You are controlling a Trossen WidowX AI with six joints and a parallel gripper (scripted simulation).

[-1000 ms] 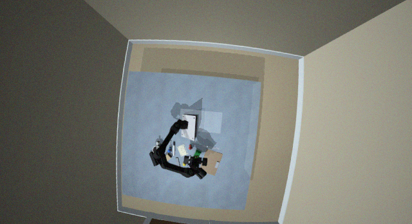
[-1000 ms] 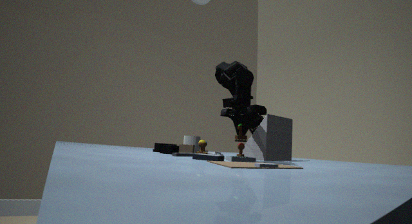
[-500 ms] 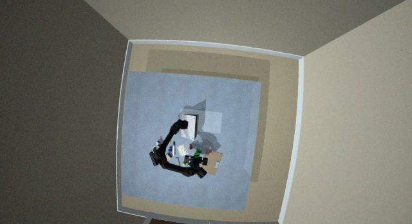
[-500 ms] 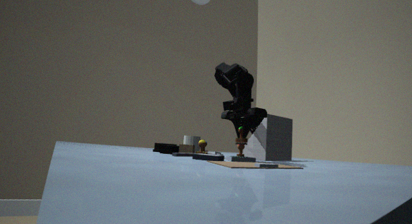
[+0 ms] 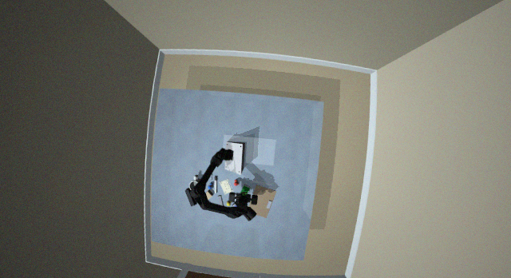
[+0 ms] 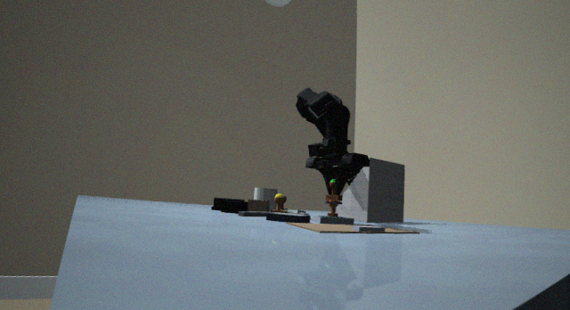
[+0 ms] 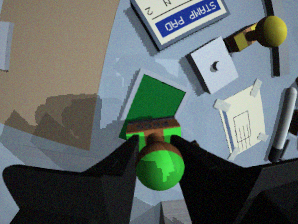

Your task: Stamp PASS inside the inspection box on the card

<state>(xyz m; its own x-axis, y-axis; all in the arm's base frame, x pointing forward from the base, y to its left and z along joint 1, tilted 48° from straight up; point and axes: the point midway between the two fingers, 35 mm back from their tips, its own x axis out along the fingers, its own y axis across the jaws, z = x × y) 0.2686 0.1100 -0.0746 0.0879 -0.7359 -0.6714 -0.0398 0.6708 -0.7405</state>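
My gripper tip is 7 cm above the green ink pad. From my gripper tip the other things lie so: green-knobbed stamp: right at my gripper tip; then red-knobbed stamp: 6 cm behind, 7 cm to the right, 5 cm below; then blue-labelled pad: 12 cm ahead, 2 cm to the right, 6 cm below.
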